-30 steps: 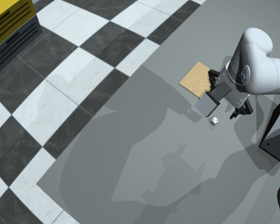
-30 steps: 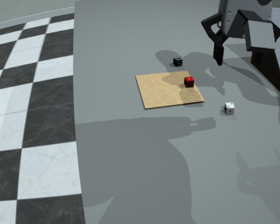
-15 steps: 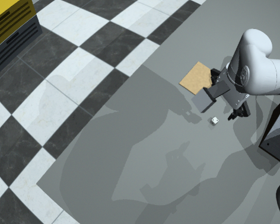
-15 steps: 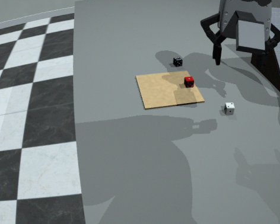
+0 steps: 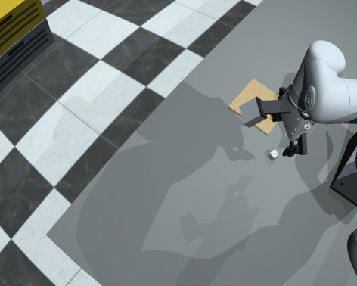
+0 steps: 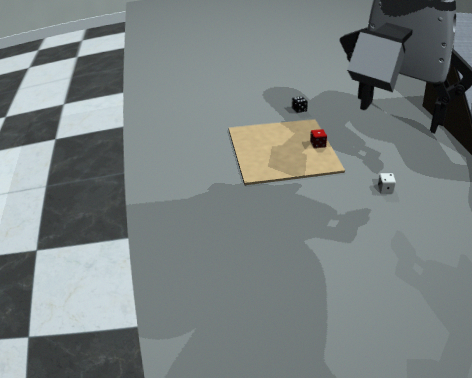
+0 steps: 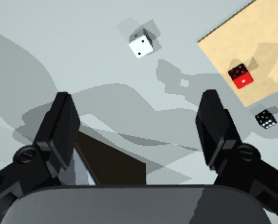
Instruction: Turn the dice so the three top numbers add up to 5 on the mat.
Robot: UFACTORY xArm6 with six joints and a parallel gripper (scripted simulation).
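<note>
Right now the white die is 120 mm below my hand and 10 mm to the right of it. Round my hand: red die (120 mm to the right, 110 mm below, 70 mm ahead); then tan mat (120 mm below, 120 mm ahead, 110 mm to the right); then black die (230 mm to the right, 120 mm below, 80 mm ahead).
</note>
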